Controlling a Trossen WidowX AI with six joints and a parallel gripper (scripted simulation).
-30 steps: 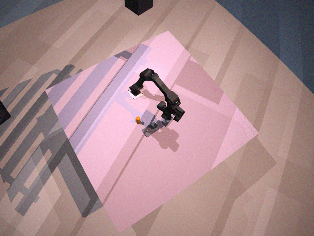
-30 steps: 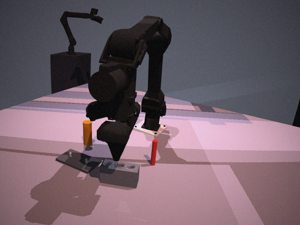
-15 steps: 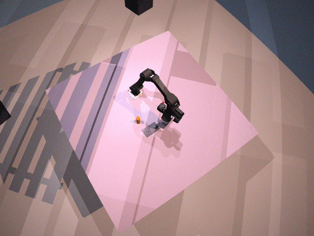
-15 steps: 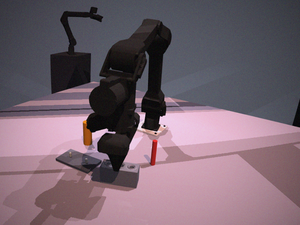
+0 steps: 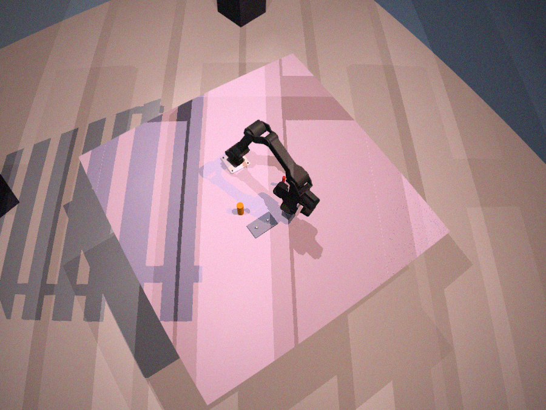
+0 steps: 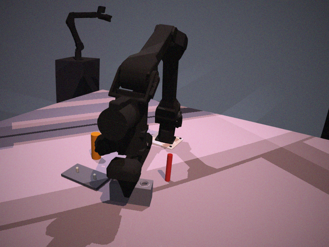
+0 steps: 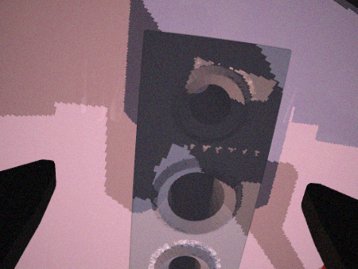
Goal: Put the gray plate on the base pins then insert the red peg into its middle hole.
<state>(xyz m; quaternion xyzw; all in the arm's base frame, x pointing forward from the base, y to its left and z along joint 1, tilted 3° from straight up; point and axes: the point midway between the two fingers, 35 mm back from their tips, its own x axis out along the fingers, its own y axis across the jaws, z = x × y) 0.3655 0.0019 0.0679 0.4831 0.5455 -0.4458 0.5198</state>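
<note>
My gripper tip is now right at the gray plate. The rest, counted from my gripper tip: orange cylinder: 15 cm behind, 17 cm to the right; then red peg: 12 cm behind, 6 cm to the left; then dark flat base: 4 cm behind, 15 cm to the right, 3 cm below.
</note>
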